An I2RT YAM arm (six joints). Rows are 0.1 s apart.
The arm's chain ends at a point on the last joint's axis. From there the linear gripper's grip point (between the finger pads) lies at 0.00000 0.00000 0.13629 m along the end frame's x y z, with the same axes.
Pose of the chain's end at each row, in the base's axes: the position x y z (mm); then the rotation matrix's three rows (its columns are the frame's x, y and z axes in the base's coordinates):
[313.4 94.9 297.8], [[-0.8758 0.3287 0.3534], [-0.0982 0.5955 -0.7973], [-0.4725 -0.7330 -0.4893]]
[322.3 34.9 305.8], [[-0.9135 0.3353 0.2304], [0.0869 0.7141 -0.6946], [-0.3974 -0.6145 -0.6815]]
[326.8 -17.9 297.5], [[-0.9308 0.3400 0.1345], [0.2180 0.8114 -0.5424], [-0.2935 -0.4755 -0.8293]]
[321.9 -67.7 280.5], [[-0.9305 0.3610 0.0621], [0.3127 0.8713 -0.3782], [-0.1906 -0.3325 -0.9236]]
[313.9 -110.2 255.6], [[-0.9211 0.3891 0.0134], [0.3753 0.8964 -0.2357], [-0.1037 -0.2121 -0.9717]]
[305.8 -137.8 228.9], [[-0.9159 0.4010 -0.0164], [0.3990 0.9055 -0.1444], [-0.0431 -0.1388 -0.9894]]
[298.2 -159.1 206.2], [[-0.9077 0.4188 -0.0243], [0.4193 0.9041 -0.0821], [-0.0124 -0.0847 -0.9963]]
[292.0 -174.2 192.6], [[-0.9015 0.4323 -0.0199], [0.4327 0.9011 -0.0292], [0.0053 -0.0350 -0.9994]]
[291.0 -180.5 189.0], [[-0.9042 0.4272 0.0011], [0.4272 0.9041 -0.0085], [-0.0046 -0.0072 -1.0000]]
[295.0 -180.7 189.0], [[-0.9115 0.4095 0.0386], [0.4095 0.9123 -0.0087], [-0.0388 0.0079 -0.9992]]
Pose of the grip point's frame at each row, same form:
[361.6 -13.8 231.1], [[-0.8758 0.3287 0.3534], [-0.0982 0.5955 -0.7973], [-0.4725 -0.7330 -0.4893]]
[353.7 -59.8 212.9], [[-0.9135 0.3353 0.2304], [0.0869 0.7141 -0.6946], [-0.3974 -0.6145 -0.6815]]
[345.1 -91.8 184.5], [[-0.9308 0.3400 0.1345], [0.2180 0.8114 -0.5424], [-0.2935 -0.4755 -0.8293]]
[330.4 -119.2 154.6], [[-0.9305 0.3610 0.0621], [0.3127 0.8713 -0.3782], [-0.1906 -0.3325 -0.9236]]
[315.7 -142.3 123.2], [[-0.9211 0.3891 0.0134], [0.3753 0.8964 -0.2357], [-0.1037 -0.2121 -0.9717]]
[303.6 -157.5 94.1], [[-0.9159 0.4010 -0.0164], [0.3990 0.9055 -0.1444], [-0.0431 -0.1388 -0.9894]]
[294.9 -170.3 70.4], [[-0.9077 0.4188 -0.0243], [0.4193 0.9041 -0.0821], [-0.0124 -0.0847 -0.9963]]
[289.3 -178.2 56.4], [[-0.9015 0.4323 -0.0199], [0.4327 0.9011 -0.0292], [0.0053 -0.0350 -0.9994]]
[291.1 -181.7 52.7], [[-0.9042 0.4272 0.0011], [0.4272 0.9041 -0.0085], [-0.0046 -0.0072 -1.0000]]
[300.3 -181.9 52.8], [[-0.9115 0.4095 0.0386], [0.4095 0.9123 -0.0087], [-0.0388 0.0079 -0.9992]]

